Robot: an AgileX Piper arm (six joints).
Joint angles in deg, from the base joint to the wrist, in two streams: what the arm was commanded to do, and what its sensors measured. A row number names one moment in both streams.
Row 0, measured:
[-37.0, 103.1, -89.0, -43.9, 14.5, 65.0]
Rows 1 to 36, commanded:
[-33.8, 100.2, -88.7, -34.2, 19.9, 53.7]
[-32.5, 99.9, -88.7, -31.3, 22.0, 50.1]
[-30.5, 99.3, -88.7, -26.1, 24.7, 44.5]
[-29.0, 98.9, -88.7, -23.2, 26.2, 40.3]
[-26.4, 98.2, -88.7, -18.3, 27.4, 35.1]
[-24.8, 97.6, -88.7, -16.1, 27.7, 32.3]
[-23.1, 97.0, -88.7, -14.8, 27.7, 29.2]
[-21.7, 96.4, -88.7, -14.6, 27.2, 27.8]
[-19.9, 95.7, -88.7, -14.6, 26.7, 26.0]
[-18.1, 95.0, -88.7, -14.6, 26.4, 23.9]
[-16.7, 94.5, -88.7, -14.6, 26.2, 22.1]
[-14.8, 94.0, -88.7, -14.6, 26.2, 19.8]
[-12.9, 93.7, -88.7, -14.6, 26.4, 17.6]
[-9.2, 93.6, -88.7, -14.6, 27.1, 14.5]
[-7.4, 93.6, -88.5, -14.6, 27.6, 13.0]
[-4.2, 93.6, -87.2, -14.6, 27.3, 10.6]
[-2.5, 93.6, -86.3, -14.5, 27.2, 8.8]
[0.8, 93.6, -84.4, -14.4, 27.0, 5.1]
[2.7, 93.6, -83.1, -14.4, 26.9, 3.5]
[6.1, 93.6, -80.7, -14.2, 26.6, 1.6]
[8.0, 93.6, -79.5, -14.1, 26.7, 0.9]
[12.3, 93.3, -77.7, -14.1, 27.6, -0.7]
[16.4, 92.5, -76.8, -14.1, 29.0, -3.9]
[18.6, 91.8, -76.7, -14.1, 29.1, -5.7]
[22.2, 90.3, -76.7, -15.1, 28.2, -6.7]
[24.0, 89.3, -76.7, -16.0, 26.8, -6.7]
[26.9, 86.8, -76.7, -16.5, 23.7, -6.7]
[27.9, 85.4, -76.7, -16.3, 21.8, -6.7]
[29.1, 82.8, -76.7, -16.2, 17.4, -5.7]
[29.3, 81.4, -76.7, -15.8, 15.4, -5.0]
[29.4, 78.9, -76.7, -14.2, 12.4, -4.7]
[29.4, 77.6, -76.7, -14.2, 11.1, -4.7]
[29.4, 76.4, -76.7, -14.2, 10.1, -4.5]
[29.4, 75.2, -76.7, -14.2, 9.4, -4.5]
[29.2, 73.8, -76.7, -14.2, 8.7, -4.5]
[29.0, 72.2, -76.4, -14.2, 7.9, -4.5]
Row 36, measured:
[29.3, 77.3, -76.8, -14.1, 11.4, -4.9]
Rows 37 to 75, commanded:
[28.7, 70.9, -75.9, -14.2, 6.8, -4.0]
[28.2, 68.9, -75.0, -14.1, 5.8, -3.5]
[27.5, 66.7, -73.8, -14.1, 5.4, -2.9]
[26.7, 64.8, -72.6, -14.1, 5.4, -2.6]
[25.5, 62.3, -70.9, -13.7, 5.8, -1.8]
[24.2, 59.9, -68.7, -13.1, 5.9, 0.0]
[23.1, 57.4, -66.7, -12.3, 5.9, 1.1]
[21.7, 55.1, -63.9, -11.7, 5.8, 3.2]
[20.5, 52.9, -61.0, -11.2, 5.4, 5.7]
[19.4, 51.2, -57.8, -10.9, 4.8, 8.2]
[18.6, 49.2, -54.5, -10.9, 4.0, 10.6]
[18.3, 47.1, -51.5, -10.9, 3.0, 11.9]
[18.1, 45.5, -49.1, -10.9, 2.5, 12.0]
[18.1, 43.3, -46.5, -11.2, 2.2, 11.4]
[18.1, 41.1, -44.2, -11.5, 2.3, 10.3]
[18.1, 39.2, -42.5, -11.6, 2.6, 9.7]
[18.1, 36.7, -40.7, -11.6, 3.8, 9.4]
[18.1, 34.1, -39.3, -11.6, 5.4, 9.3]
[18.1, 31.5, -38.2, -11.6, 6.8, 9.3]
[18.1, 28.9, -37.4, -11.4, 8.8, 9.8]
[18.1, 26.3, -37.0, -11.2, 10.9, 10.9]
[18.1, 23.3, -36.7, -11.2, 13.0, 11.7]
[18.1, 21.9, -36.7, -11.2, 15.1, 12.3]
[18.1, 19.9, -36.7, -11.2, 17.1, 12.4]
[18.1, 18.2, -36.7, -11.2, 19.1, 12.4]
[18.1, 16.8, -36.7, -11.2, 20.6, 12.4]
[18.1, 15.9, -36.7, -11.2, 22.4, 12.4]
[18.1, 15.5, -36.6, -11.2, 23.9, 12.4]
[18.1, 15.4, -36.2, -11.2, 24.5, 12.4]
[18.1, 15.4, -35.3, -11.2, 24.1, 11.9]
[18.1, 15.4, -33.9, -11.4, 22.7, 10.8]
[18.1, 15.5, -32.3, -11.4, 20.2, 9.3]
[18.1, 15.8, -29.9, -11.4, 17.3, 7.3]
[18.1, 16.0, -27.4, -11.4, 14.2, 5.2]
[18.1, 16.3, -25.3, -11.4, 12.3, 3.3]
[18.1, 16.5, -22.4, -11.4, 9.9, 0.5]
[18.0, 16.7, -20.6, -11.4, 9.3, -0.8]
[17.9, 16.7, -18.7, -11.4, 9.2, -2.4]
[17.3, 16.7, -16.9, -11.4, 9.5, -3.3]
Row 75, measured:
[18.5, 16.3, -24.1, -10.8, 12.5, 3.0]
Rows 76 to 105, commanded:
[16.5, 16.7, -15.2, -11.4, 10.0, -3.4]
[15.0, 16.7, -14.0, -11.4, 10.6, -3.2]
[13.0, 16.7, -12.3, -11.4, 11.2, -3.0]
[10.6, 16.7, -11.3, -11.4, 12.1, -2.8]
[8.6, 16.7, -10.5, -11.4, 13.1, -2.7]
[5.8, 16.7, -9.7, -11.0, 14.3, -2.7]
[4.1, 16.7, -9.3, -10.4, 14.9, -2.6]
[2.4, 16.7, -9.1, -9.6, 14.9, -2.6]
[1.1, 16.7, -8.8, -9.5, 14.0, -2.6]
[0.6, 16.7, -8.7, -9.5, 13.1, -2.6]
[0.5, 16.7, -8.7, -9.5, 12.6, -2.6]
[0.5, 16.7, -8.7, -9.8, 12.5, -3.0]
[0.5, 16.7, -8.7, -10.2, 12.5, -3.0]
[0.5, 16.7, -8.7, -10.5, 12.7, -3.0]
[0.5, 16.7, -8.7, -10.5, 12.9, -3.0]
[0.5, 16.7, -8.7, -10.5, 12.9, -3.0]
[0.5, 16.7, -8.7, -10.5, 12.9, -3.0]
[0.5, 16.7, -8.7, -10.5, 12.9, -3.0]
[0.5, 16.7, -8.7, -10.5, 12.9, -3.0]
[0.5, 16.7, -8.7, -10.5, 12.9, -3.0]
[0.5, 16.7, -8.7, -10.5, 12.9, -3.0]
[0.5, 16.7, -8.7, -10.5, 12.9, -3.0]
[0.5, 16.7, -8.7, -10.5, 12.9, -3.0]
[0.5, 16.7, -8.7, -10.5, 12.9, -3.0]
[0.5, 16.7, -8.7, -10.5, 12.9, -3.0]
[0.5, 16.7, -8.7, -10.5, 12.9, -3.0]
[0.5, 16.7, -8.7, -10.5, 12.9, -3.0]
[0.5, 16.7, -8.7, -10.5, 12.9, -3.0]
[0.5, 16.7, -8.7, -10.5, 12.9, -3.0]
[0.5, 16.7, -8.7, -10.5, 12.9, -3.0]
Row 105, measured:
[0.8, 16.7, -9.0, -10.0, 13.1, -2.6]
